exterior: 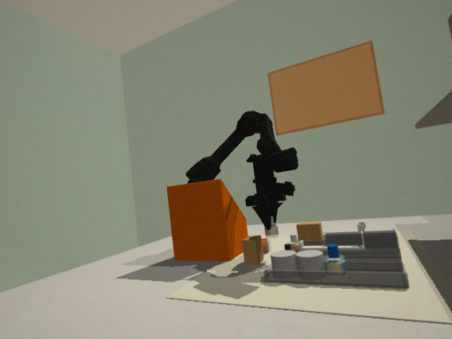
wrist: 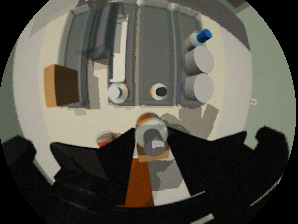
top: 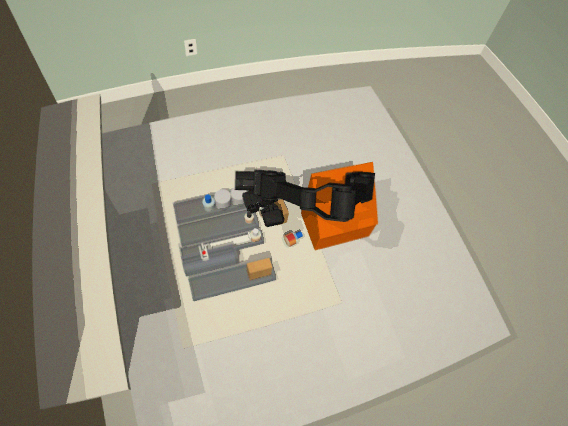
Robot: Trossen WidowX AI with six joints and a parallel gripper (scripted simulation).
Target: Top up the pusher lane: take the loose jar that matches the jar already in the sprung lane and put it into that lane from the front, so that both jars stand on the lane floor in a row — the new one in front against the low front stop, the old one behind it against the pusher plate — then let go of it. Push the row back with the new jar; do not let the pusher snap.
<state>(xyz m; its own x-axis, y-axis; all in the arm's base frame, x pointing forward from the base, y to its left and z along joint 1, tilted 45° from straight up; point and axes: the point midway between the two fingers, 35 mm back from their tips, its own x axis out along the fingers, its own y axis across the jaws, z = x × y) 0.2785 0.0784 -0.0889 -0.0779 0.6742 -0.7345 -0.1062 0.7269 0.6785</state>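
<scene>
Right now the jar is 90 mm behind my gripper tip, 80 mm to the left of it and 70 mm below it. The rest, counted from my gripper tip: grey lane rack: 190 mm ahead, 100 mm to the left, 70 mm below; white pusher rod: 150 mm ahead, 100 mm to the left, 40 mm below; cardboard box: 50 mm ahead, 180 mm to the left, 50 mm below.
</scene>
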